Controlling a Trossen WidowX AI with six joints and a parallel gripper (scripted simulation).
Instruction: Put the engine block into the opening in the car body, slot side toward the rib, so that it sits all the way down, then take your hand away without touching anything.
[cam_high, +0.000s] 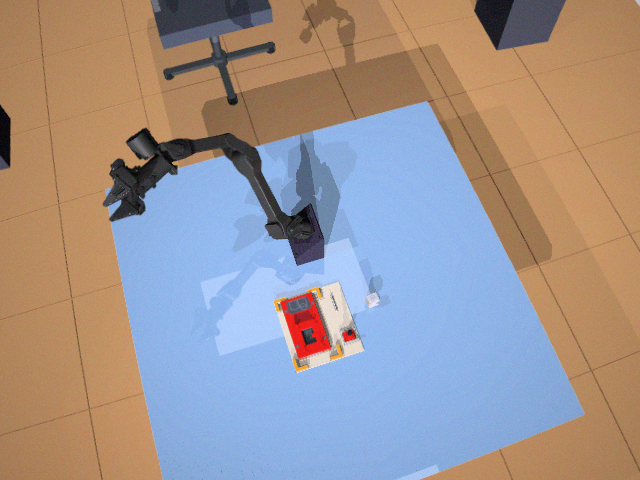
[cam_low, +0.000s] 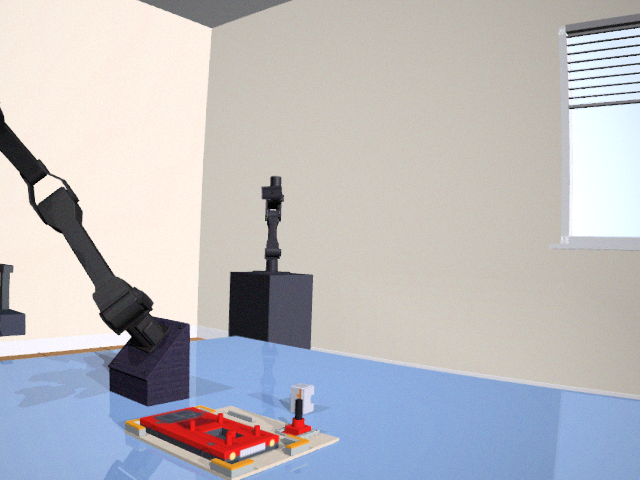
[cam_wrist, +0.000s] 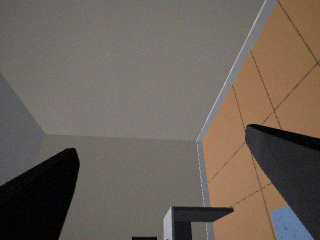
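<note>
The grey engine block lies 680 mm to the left of my gripper tip, 530 mm below it and 220 mm ahead of it. Also, from my gripper tip: dark peg 570 mm to the left, 520 mm below, 310 mm ahead.
</note>
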